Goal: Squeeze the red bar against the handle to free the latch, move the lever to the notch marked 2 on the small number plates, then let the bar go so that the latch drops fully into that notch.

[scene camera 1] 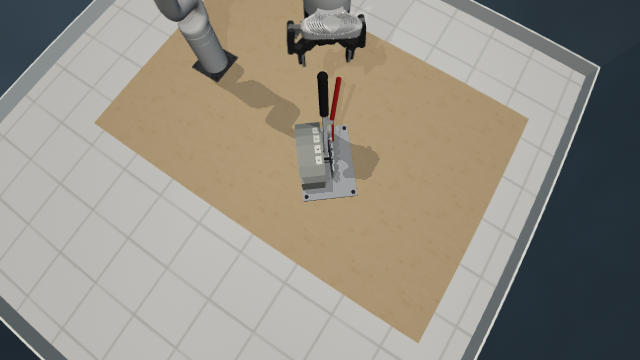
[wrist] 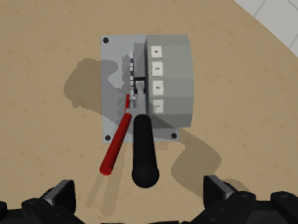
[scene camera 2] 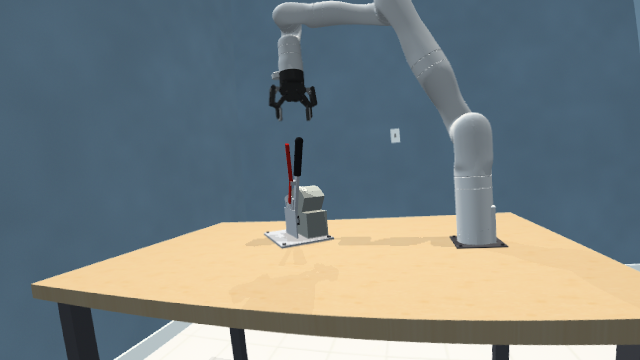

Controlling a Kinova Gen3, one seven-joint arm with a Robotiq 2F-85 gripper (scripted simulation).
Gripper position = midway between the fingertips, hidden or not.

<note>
In view: my gripper (scene camera 2: pixel 294 120), a notched block (scene camera 1: pixel 335 179) and a red bar (wrist: pixel 108 163).
My gripper shows as well in scene camera 1 (scene camera 1: pixel 325 61) and in the wrist view (wrist: pixel 139 193). The notched block shows as well in the wrist view (wrist: pixel 165 60) and in scene camera 2 (scene camera 2: pixel 313 228).
</note>
